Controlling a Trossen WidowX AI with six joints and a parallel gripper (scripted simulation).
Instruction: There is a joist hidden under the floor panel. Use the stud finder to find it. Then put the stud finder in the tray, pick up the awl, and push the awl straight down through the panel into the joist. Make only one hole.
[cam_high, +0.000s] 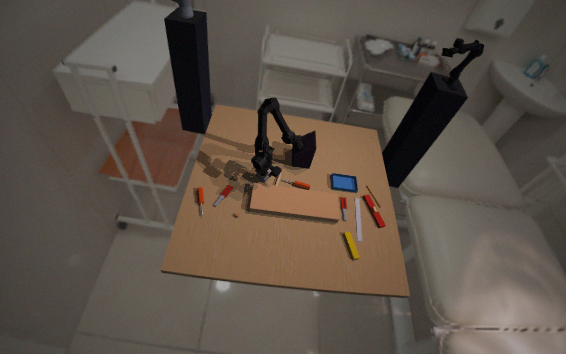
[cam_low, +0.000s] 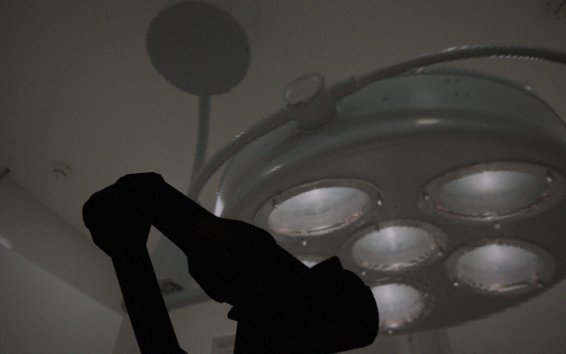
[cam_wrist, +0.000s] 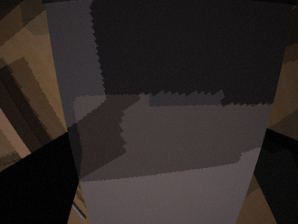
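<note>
The brown-handled awl lies 90 mm to the left of my gripper tip, 30 mm below it and 20 mm behind it. The rest, counted from my gripper tip: green light 40 mm below, 30 mm behind, 10 mm to the left; blue tray 510 mm to the left, 90 mm behind, 30 mm below; stud finder 30 mm below, 10 mm to the left, 10 mm behind.
</note>
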